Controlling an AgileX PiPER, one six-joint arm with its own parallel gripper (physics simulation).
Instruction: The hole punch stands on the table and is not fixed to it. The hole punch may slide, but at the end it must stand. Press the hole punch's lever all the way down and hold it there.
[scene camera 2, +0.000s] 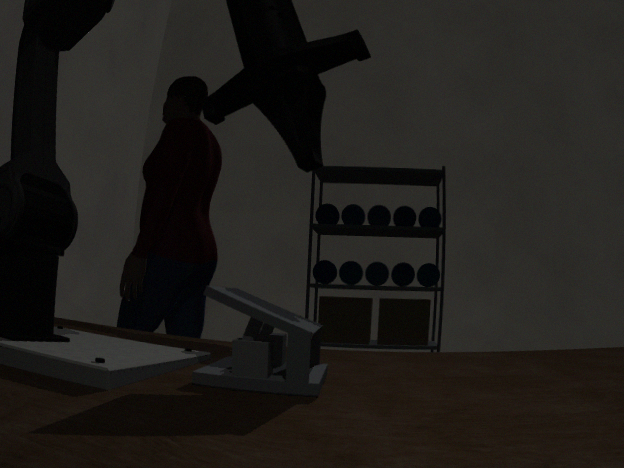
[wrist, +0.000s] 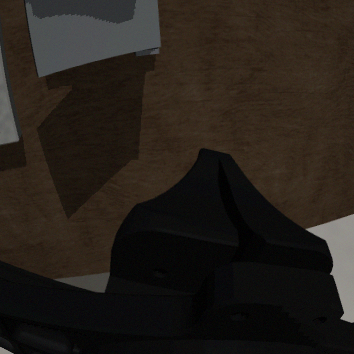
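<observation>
The grey hole punch (scene camera 2: 252, 357) (wrist: 95, 47) stands upright on the table (scene camera 2: 453, 403) (wrist: 260, 100). Its lever (scene camera 2: 262, 307) slopes, with its free end raised at the left and its hinge at the right in the scene view. In the wrist view part of the punch shows at the top left, cut off by the edge. My gripper (scene camera 2: 309, 168) (wrist: 209, 169) is shut with its fingertips together and holds nothing. It hangs well above the hole punch, apart from the lever, pointing down.
The arm's white base plate (scene camera 2: 105, 352) (wrist: 6, 100) lies left of the punch, close to it. A person in a red top (scene camera 2: 181, 191) stands behind the table. A shelf rack (scene camera 2: 443, 251) with dark blue round things and boxes stands at the back.
</observation>
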